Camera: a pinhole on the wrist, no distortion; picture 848 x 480 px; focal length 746.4 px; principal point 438.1 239.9 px. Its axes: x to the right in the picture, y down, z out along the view. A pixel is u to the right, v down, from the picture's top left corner.
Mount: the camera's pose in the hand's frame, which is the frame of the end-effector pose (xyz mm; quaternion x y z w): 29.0 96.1 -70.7 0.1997 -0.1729 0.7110 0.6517
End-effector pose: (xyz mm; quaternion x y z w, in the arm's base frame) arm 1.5 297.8 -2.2 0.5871 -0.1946 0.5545 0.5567
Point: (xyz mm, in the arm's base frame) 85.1 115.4 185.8
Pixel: 768 27
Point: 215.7 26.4 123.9
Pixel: 600 203
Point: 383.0 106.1 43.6
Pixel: 319 216
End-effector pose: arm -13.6 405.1 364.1 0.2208 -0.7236 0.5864 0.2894
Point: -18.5 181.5 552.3
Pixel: 216 103
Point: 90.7 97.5 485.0
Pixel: 273 345
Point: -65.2 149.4 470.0
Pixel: 415 133
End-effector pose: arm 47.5 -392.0 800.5 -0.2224 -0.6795 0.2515 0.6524
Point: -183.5 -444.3 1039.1
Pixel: 257 49
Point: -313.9 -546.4 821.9
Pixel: 502 421
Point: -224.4 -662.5 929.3
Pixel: 226 430
